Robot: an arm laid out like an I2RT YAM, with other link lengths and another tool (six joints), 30 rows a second.
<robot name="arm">
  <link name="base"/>
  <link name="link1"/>
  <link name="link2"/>
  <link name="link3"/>
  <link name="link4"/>
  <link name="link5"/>
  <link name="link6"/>
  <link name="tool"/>
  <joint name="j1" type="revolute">
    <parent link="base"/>
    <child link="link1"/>
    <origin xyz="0 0 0.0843"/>
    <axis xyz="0 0 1"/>
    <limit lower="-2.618" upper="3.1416"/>
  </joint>
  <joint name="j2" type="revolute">
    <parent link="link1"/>
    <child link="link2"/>
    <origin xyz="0.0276 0.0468 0.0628" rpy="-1.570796 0 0"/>
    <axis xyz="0 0 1"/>
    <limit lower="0" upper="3.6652"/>
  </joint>
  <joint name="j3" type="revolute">
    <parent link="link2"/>
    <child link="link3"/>
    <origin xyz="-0.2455 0 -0.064" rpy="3.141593 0 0"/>
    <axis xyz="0 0 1"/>
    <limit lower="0" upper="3.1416"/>
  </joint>
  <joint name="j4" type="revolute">
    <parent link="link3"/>
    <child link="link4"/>
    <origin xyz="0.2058 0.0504 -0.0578"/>
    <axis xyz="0 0 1"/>
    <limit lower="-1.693" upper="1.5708"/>
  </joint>
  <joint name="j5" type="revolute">
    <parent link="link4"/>
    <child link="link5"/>
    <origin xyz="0.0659 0.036 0.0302" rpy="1.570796 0 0"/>
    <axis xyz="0 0 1"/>
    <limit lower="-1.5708" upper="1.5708"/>
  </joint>
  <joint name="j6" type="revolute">
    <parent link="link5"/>
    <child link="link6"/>
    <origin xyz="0.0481 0 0.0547" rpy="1.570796 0 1.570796"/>
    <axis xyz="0 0 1"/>
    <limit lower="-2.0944" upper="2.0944"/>
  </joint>
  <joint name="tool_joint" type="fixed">
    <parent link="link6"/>
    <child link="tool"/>
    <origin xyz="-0.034 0.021 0.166" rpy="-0.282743 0 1.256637"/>
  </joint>
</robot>
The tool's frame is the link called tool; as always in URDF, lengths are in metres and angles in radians.
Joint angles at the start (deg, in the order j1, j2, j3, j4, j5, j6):
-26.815, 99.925, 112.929, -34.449, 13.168, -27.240
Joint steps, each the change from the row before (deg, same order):
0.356, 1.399, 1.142, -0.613, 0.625, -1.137
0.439, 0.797, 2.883, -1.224, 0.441, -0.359
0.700, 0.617, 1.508, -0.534, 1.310, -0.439
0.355, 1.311, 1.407, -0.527, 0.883, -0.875
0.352, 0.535, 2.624, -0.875, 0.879, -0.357
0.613, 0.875, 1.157, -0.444, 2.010, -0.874
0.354, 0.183, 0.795, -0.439, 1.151, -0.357
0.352, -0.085, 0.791, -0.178, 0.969, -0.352
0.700, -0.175, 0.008, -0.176, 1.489, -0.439
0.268, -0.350, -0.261, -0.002, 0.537, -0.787
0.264, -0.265, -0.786, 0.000, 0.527, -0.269
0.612, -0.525, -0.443, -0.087, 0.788, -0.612
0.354, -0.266, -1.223, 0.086, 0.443, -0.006
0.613, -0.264, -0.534, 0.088, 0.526, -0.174
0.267, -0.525, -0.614, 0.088, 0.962, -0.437
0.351, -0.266, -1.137, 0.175, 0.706, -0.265
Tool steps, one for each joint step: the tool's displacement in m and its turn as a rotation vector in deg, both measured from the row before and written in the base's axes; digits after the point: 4 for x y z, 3 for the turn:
0.0032, -0.0015, -0.0058, -0.616, 1.579, 0.188
0.0026, 0.0010, 0.0097, -0.780, -0.480, 0.160
0.0017, 0.0004, 0.0040, -0.891, 0.157, -0.367
0.0029, -0.0021, -0.0028, -0.714, 1.078, -0.162
0.0007, -0.0007, 0.0113, -1.040, -0.743, -0.347
0.0001, -0.0027, -0.0004, -1.167, 1.006, -0.982
-0.0013, -0.0008, 0.0027, -0.675, 0.242, -0.608
-0.0013, -0.0001, 0.0060, -0.815, -0.270, -0.447
-0.0017, 0.0014, 0.0013, -0.751, 0.490, -0.566
-0.0019, 0.0008, 0.0011, -0.711, 0.535, 0.004
-0.0015, 0.0009, -0.0033, -0.142, 0.737, -0.149
-0.0018, 0.0031, 0.0010, -0.642, 0.533, 0.063
-0.0009, 0.0020, -0.0060, 0.168, 0.872, -0.059
0.0002, 0.0035, -0.0011, -0.222, 0.359, 0.178
-0.0034, -0.0001, 0.0007, -0.600, 0.430, -0.490
-0.0016, 0.0010, -0.0049, -0.169, 0.931, -0.220

